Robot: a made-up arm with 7 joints. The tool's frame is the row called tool. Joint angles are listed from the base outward. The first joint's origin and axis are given. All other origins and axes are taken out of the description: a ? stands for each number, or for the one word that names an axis. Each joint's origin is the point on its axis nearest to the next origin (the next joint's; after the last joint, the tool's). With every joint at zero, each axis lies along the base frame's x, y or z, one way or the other. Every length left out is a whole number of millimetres.
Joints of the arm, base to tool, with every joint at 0 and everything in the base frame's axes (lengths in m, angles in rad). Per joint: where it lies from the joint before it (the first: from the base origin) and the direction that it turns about. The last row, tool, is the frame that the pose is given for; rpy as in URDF.
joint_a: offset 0 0 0.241 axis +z
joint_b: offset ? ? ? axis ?
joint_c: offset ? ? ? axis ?
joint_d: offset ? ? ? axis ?
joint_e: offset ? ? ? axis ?
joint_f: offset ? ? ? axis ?
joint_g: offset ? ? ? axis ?
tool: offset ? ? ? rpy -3.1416 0 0
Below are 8 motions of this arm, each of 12 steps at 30 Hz.
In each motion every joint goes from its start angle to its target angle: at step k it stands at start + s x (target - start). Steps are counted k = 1, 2, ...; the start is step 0. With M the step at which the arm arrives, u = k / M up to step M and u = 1 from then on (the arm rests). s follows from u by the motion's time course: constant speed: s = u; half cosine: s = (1 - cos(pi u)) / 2; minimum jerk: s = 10 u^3 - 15 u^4 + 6 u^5.
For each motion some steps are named. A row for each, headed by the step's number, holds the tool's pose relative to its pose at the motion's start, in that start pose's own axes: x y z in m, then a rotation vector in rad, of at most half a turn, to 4 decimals.
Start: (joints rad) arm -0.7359 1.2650 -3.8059 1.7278 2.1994 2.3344 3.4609
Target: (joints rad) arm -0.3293 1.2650 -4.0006 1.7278 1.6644 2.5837 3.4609
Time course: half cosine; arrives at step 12
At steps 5, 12:
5: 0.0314 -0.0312 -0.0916 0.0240 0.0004 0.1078
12: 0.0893 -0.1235 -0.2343 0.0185 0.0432 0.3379

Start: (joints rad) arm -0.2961 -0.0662 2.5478 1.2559 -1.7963 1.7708 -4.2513
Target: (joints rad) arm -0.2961 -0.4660 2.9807 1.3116 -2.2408 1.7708 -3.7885
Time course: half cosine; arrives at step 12
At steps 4, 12:
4: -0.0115 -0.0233 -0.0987 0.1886 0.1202 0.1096
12: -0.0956 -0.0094 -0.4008 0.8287 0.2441 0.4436

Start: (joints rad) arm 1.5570 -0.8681 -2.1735 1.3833 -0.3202 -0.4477 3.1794
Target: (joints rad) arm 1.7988 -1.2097 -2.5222 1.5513 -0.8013 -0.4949 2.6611
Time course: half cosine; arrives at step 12
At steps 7, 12:
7: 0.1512 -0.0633 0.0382 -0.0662 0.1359 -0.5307
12: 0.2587 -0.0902 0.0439 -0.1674 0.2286 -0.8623

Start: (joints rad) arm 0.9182 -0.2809 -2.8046 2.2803 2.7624 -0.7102 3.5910
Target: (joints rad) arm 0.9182 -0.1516 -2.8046 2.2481 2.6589 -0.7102 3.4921
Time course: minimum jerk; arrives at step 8
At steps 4, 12:
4: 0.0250 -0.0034 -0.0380 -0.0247 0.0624 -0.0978
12: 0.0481 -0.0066 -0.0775 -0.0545 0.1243 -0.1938

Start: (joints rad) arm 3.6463 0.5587 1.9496 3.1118 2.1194 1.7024 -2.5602
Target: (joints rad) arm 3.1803 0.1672 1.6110 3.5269 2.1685 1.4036 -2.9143
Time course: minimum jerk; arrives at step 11
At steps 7, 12:
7: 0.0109 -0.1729 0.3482 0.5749 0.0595 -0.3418
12: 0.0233 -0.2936 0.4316 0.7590 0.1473 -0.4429

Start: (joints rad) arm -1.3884 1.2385 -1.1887 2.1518 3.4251 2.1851 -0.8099
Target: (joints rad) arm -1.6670 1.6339 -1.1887 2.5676 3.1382 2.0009 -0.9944
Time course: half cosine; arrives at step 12
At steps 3, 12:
3: -0.0192 0.0209 -0.0261 -0.0604 -0.0253 0.0295
12: -0.1727 0.0997 -0.2072 -0.3673 -0.1549 0.2031

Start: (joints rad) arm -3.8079 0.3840 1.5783 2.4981 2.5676 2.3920 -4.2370
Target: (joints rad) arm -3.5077 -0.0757 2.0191 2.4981 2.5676 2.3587 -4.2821
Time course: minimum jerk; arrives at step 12
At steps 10, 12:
10: 0.3173 -0.2194 0.2913 -0.5577 -0.5431 0.2356
12: 0.3270 -0.2221 0.3063 -0.5769 -0.5642 0.2451

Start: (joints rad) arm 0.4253 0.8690 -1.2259 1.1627 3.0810 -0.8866 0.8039
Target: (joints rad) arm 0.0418 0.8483 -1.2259 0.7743 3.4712 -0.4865 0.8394
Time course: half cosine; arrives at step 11
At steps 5, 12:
5: 0.0217 -0.0587 0.1280 -0.0125 0.1725 0.2518
12: 0.0951 -0.1487 0.2582 0.0410 0.3244 0.6504

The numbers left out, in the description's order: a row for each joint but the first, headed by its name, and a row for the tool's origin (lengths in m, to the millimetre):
joint_b: xyz 0 0 0, axis +y
joint_c: xyz 0 0 0.342, axis +z
joint_d: xyz 0.075 0 0, axis -y
joint_e: xyz 0.11 0 -0.484, axis -z
joint_f: xyz 0 0 0, axis +y
joint_g: xyz 0.078 0 -0.1, axis -z
tool: xyz 0 0 0

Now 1 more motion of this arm.
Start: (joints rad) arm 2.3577 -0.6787 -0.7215 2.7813 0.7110 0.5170 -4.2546
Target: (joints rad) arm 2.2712 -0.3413 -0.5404 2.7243 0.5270 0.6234 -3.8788
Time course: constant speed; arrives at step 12
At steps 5, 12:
5: 0.0460 0.1256 0.0855 -0.1674 0.1277 0.0866
12: 0.1412 0.3080 0.1684 -0.3608 0.3566 0.2033

